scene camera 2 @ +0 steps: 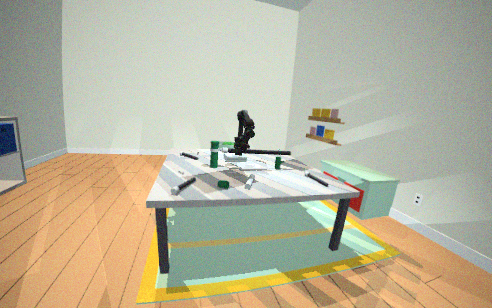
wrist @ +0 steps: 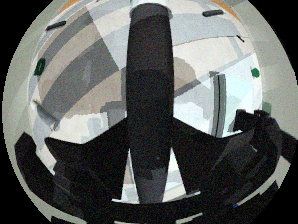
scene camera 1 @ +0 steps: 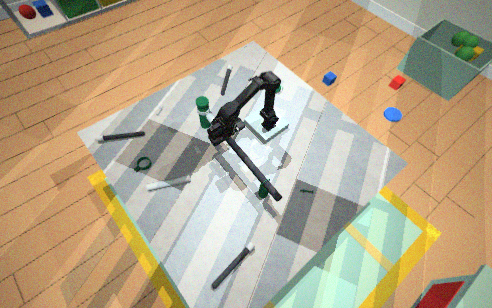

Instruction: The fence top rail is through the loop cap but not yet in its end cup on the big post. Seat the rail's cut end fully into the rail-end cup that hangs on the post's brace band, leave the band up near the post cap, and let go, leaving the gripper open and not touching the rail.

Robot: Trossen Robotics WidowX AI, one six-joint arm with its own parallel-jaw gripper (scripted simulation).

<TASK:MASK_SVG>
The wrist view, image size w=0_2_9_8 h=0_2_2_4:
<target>gripper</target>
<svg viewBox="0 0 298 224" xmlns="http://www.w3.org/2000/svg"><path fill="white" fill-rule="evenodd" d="M51 217L52 224L74 224L74 222L61 220L61 218L55 216ZM15 144L17 167L29 190L53 208L82 218L86 224L176 224L177 220L200 213L201 216L181 224L250 224L277 193L277 181L262 194L255 194L235 208L233 205L273 175L282 152L282 135L271 123L266 125L262 144L255 152L250 145L254 129L220 139L173 117L172 151L186 196L201 193L158 204L113 201L121 200L129 152L126 117L84 144L45 137L45 145L56 160L55 176L36 155L37 145L32 136L23 132Z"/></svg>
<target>top rail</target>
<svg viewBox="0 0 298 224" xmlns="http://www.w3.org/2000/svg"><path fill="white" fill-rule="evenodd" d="M141 4L141 6L134 8L132 16L130 16L132 19L130 19L128 51L126 51L128 59L126 59L125 72L126 125L128 125L130 161L132 161L138 200L140 200L140 204L158 204L164 198L170 165L170 148L172 148L173 39L169 26L168 8L162 7L160 4Z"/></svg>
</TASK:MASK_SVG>
